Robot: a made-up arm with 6 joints.
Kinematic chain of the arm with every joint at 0, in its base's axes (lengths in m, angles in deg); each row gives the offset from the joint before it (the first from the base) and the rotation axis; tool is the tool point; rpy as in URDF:
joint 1: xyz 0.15 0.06 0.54 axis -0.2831 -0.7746 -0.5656
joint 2: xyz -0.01 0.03 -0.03 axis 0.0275 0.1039 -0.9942
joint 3: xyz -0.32 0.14 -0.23 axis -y
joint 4: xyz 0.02 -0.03 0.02 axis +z
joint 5: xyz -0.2 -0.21 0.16 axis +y
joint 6: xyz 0 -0.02 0.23 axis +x
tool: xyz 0.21 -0.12 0.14 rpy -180 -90 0
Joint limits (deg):
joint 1: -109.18..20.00
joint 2: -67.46..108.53
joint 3: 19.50..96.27
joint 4: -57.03..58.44
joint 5: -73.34..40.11
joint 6: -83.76..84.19
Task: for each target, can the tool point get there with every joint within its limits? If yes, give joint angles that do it. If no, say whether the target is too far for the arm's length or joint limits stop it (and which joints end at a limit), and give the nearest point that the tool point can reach.
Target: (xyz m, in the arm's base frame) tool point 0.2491 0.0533 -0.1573
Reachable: no: joint limits stop it (at a limit: joint 1, joint 2, joint 5) | nearest point 0.4067 -0.0370 -0.1021 | short by 0.190 m
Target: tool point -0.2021 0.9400 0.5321
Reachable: yes | joints 4.66 86.65 61.47 11.96 -38.17 26.42
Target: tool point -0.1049 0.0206 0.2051
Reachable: no: joint limits stop it (at a limit: joint 1, joint 3, joint 5, joint 6) | nearest point -0.2157 0.0141 0.3533 | short by 0.185 m
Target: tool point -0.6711 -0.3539 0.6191
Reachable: yes | joints -5.72 -13.47 34.11 -14.48 -38.09 11.21
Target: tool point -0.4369 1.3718 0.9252
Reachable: no: too far | nearest point -0.3516 1.0884 0.8197 | short by 0.314 m
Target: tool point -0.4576 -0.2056 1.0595
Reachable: yes | joints -37.55 13.07 38.76 -17.31 -10.47 -24.47
